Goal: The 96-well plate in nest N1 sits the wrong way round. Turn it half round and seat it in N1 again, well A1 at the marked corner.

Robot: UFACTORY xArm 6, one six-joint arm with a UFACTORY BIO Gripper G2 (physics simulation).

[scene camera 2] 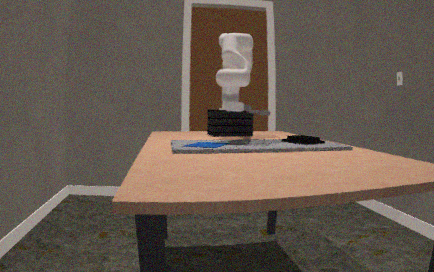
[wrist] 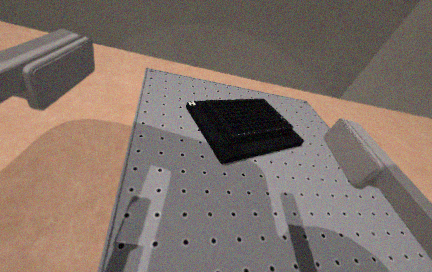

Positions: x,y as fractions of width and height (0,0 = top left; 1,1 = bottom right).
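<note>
I can see my gripper (wrist: 0.52,0.35) here, and with it there's a black nest (wrist: 0.49,0.51) and a black 96-well plate (wrist: 0.55,0.45).
</note>
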